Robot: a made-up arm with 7 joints.
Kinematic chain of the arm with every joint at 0, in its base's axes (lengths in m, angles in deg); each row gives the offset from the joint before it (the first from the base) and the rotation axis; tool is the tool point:
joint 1: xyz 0 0 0.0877 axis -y
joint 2: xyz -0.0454 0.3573 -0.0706 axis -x
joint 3: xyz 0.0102 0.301 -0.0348 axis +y
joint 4: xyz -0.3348 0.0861 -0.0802 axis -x
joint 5: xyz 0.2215 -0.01 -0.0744 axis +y
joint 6: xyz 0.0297 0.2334 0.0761 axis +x
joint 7: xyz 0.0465 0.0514 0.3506 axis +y
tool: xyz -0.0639 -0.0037 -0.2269
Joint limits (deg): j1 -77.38..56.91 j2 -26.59..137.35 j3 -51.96..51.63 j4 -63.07..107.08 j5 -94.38..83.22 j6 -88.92..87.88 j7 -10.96..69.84
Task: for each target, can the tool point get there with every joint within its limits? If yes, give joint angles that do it. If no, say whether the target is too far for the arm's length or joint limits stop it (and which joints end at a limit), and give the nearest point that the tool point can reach.
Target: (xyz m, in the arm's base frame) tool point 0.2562 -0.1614 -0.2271
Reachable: yes | joints 23.76 104.66 -15.15 83.17 68.19 -29.78 10.25
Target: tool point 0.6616 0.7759 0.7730
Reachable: no: joint limits stop it (at a limit: joint 2, joint 7) | nearest point 0.4894 0.7848 0.5947 | short by 0.248 m
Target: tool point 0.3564 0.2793 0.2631
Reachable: no: joint limits stop it (at a limit: joint 2, joint 4, joint 7) | nearest point 0.3367 0.3752 0.2534 | short by 0.098 m
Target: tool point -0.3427 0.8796 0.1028
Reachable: yes | joints -62.53 23.68 29.24 23.83 -5.64 53.38 4.41
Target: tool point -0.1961 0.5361 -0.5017
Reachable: yes | joints 0.97 62.20 -10.74 11.09 -22.07 60.70 2.01
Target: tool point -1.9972 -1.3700 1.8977
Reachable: no: too far | nearest point -0.7230 -0.2651 0.5481 | short by 2.160 m
